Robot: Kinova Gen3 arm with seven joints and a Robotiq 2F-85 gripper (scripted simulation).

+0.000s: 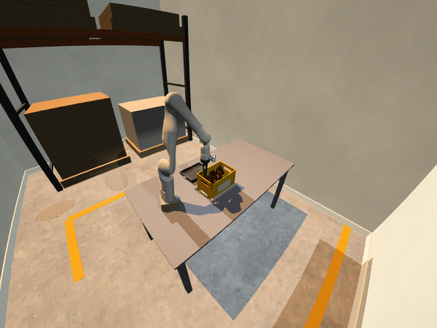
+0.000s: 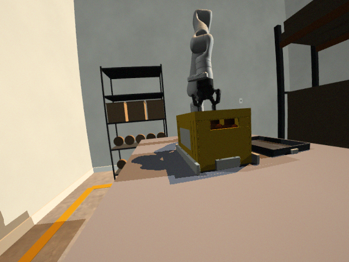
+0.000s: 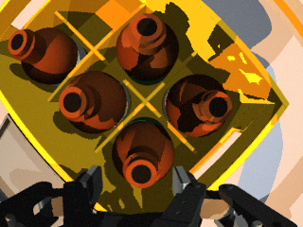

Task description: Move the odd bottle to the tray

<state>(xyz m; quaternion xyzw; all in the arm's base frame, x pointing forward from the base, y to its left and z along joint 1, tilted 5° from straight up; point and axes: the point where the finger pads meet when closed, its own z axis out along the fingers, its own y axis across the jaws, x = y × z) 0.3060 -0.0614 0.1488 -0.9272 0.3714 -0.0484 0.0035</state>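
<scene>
The brown bottle is 10 cm below my hand, 9 cm to the right of it and 1 cm behind it. Also, from my hand: dark tray: 25 cm to the left, 17 cm below, 8 cm ahead; then yellow crate: 10 cm below, 8 cm ahead, 5 cm to the right.
</scene>
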